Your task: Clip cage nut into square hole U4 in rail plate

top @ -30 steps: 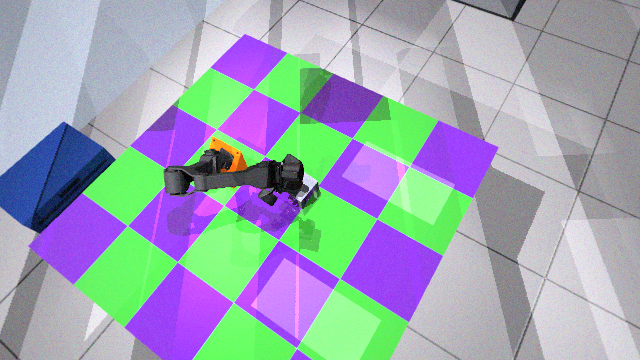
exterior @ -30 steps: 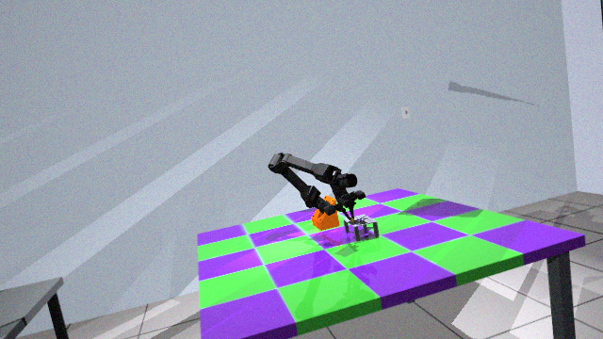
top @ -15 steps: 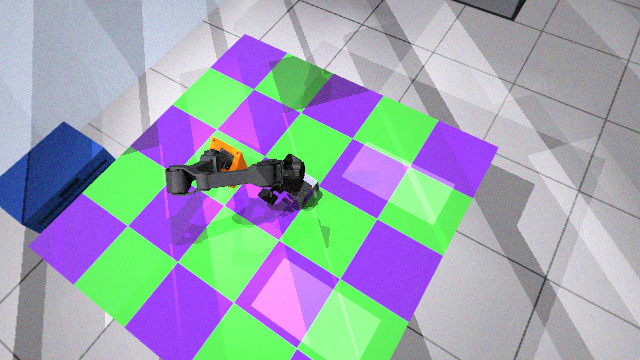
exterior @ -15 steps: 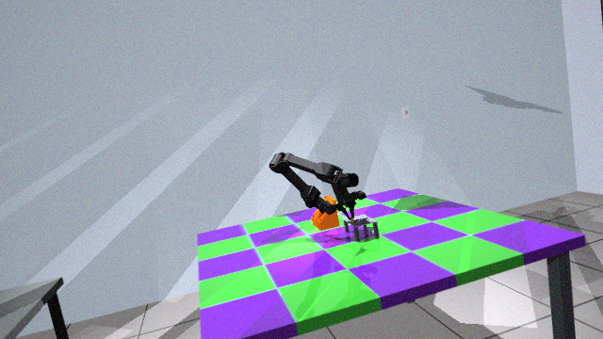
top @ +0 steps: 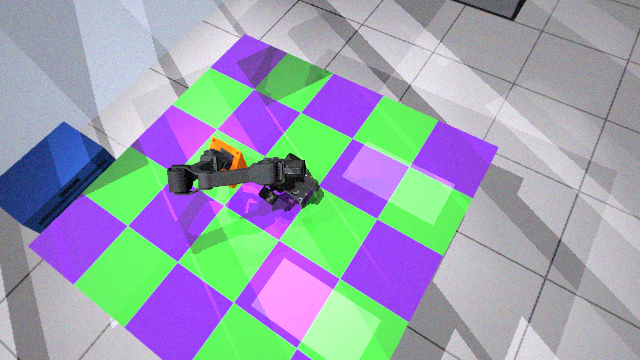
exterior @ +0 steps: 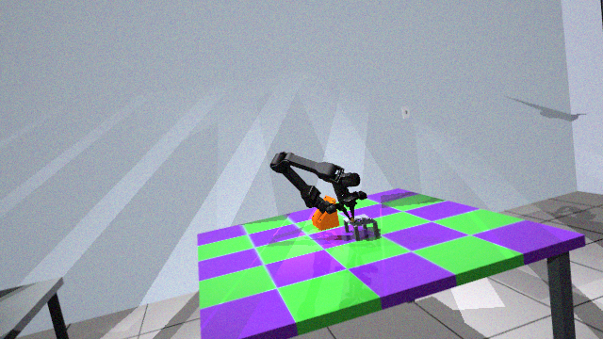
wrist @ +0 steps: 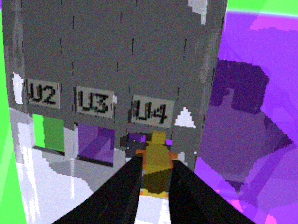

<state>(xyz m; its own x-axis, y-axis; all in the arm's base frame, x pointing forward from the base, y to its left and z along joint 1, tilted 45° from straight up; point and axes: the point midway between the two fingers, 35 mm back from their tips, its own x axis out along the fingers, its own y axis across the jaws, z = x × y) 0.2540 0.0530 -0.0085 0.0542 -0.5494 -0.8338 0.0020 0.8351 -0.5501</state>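
Right now my gripper tip is 1 cm above the cage nut.
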